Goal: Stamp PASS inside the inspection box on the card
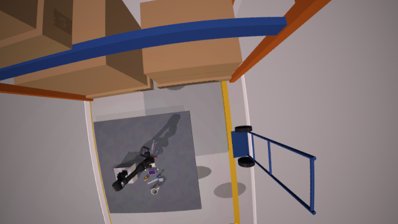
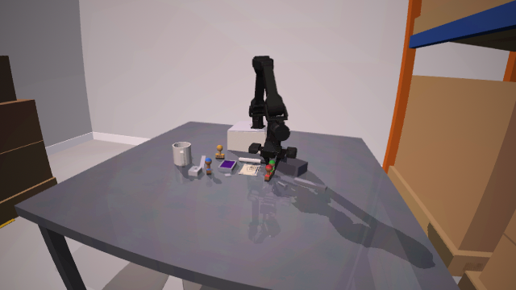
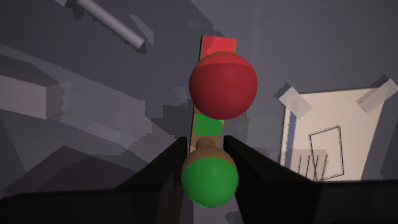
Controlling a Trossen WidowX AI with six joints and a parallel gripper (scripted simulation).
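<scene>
Right now the red-knobbed stamp is 40 mm ahead of my gripper tip. The rest, counted from my gripper tip: green-knobbed stamp right at my gripper tip; cream card 20 mm behind, 100 mm to the right, 30 mm below; dark tray 80 mm behind, 70 mm to the left, 10 mm below.
</scene>
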